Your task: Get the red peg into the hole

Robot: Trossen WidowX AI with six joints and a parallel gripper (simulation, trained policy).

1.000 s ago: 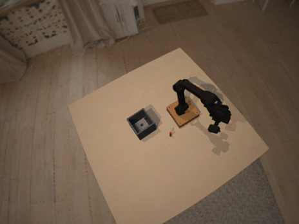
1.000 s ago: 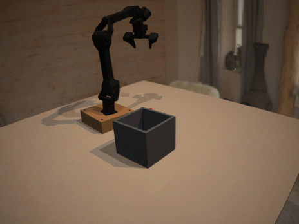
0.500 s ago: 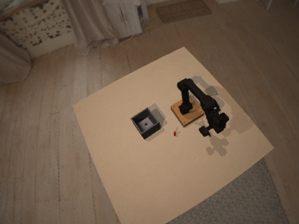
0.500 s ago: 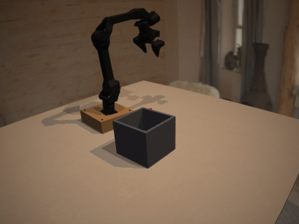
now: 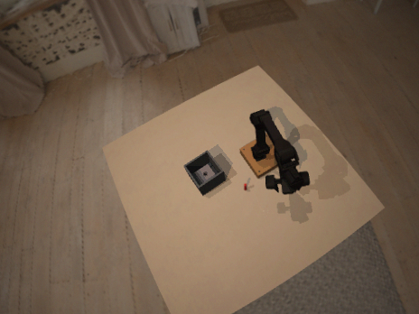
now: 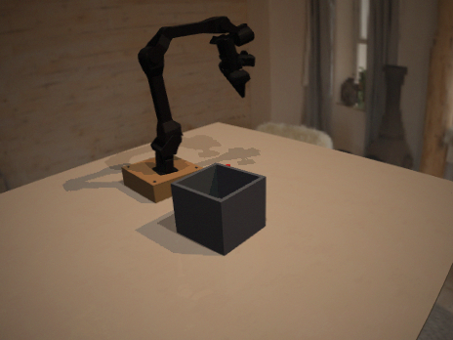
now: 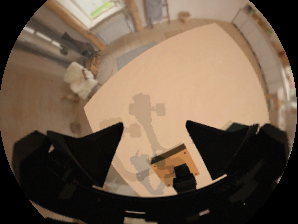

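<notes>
My gripper tip is now 140 mm short of the red peg, 160 mm to the left of it and 220 mm above it. The rest, counted from my gripper tip: light grey plate (320 mm ahead, 320 mm to the right, 220 mm below).
</notes>
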